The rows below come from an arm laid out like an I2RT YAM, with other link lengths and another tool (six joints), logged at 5 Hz.
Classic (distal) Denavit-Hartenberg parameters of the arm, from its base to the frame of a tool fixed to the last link. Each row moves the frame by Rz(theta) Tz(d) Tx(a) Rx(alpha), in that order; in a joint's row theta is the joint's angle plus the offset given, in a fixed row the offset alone. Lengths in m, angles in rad.
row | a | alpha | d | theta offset
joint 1 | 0.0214 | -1.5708 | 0.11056 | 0
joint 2 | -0.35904 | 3.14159 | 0 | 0
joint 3 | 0.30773 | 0 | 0 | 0.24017
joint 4 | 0.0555 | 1.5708 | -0.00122 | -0.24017
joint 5 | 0 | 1.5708 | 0.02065 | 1.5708
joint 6 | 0.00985 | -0.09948 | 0.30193 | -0.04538
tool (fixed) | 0 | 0 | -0.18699 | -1.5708
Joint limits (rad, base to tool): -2.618..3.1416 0..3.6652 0..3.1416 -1.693..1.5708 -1.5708..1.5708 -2.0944..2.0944
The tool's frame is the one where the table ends.
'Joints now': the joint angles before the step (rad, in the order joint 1, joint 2, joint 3, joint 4, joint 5, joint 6). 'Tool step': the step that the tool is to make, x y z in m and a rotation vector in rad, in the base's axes. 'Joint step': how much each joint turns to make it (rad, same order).
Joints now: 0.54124 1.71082 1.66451 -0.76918 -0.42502 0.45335
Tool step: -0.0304 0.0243 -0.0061 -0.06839 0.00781 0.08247
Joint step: 0.08645 -0.00774 -0.00728 -0.05842 0.04203 -0.03486
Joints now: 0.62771 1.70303 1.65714 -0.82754 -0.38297 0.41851
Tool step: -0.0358 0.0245 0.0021 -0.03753 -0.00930 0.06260
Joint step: 0.10143 -0.02246 -0.01039 -0.02555 0.05175 0.00810
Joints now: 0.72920 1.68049 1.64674 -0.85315 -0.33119 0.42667
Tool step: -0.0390 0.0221 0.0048 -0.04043 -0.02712 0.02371
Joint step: 0.12022 -0.02653 -0.00853 -0.01471 0.09806 0.04627
